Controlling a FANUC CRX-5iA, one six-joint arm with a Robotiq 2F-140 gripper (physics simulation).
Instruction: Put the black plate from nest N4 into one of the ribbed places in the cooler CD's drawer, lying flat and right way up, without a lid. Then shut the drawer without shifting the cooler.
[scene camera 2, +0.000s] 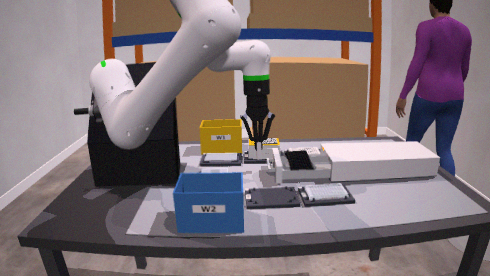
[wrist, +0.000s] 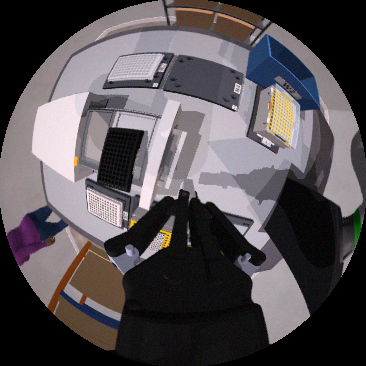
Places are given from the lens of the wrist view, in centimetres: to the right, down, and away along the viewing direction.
my gripper (wrist: 186, 185): 1, 0, 22
white cooler (wrist: 58, 124): -31, -15, 14
black plate (wrist: 119, 152): -13, -6, 22
The marked spots on the white cooler and the black plate are 21 cm apart.
